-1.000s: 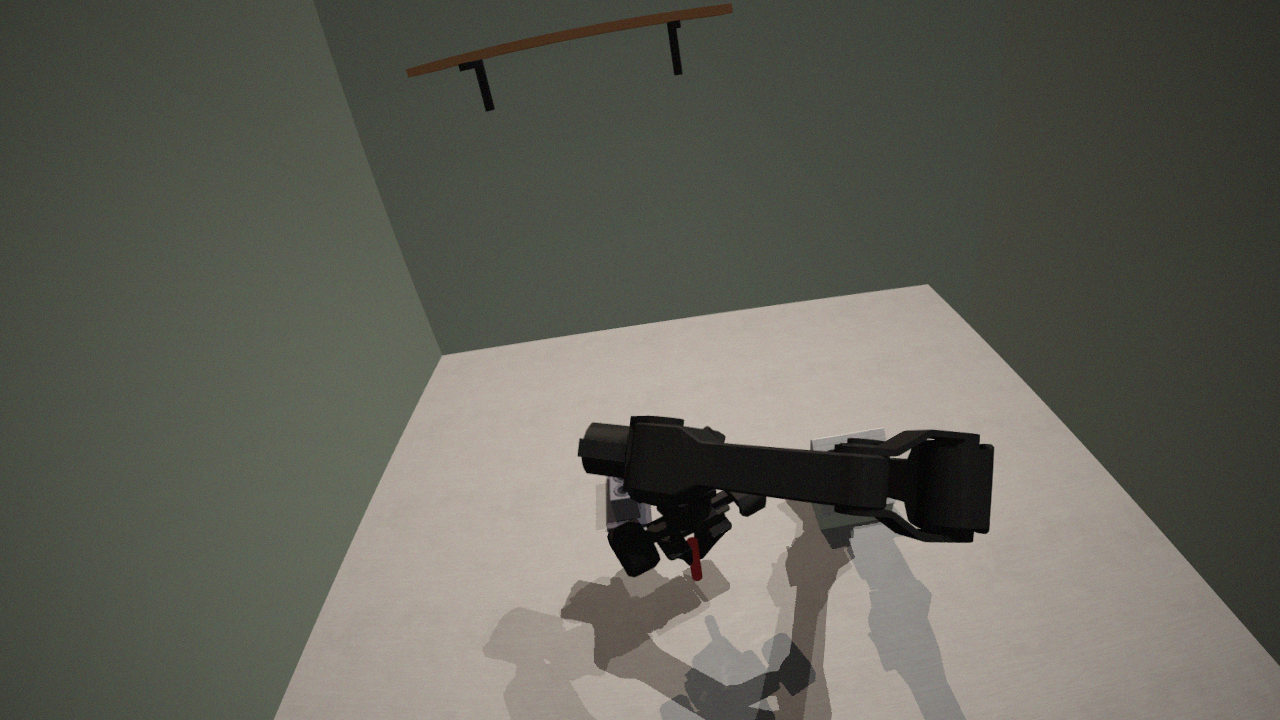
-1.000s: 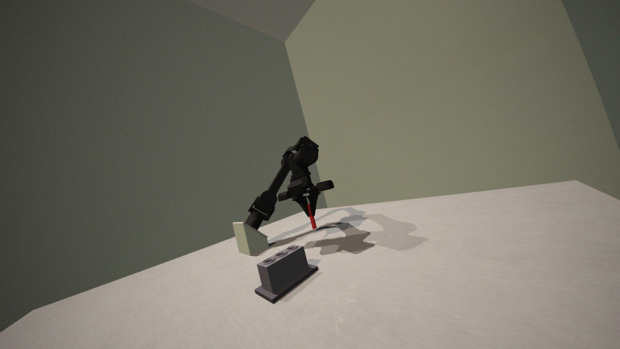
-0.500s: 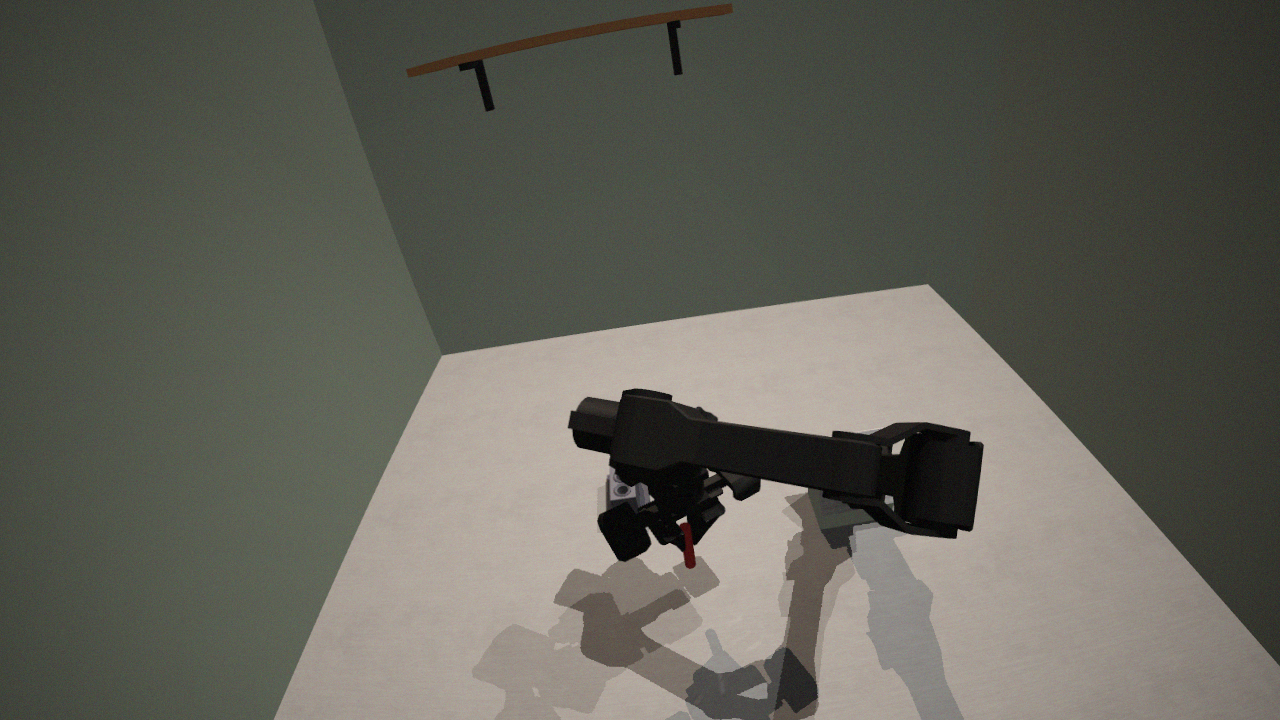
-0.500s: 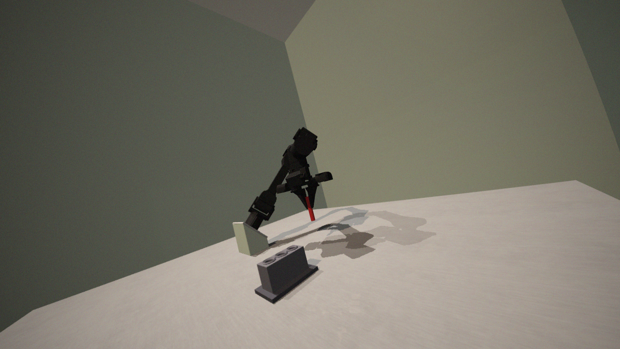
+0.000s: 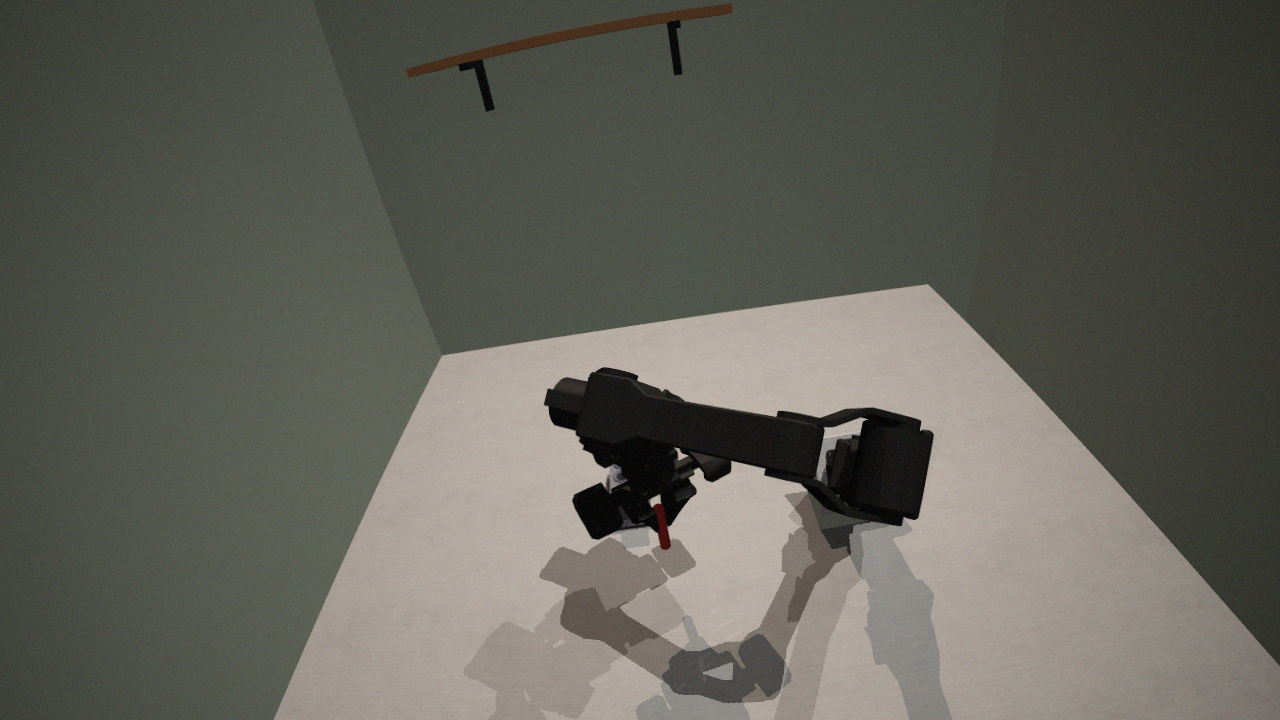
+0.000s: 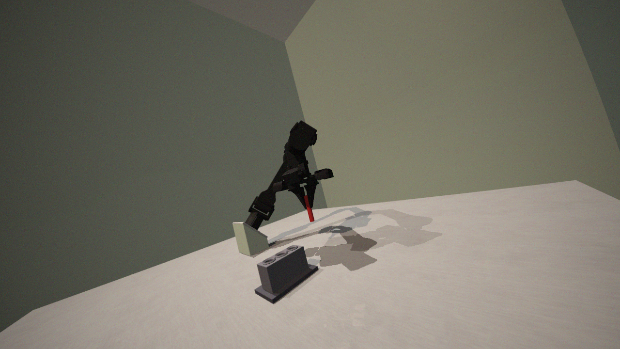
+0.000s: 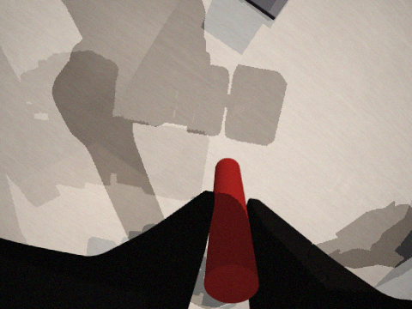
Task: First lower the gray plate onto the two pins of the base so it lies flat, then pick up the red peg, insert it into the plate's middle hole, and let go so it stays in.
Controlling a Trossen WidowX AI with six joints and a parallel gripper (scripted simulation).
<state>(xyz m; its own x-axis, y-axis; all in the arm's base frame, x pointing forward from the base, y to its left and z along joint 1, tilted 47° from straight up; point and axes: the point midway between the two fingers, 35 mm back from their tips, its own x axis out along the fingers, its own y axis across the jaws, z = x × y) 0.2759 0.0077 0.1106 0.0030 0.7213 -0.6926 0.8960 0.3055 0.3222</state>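
My gripper tip is now 7 cm short of the gray plate, 16 cm to the left of it and 7 cm above it. The rest, counted from my gripper tip: dark base (6 cm ahead, 16 cm to the right, 11 cm below); red peg (right at my gripper tip).
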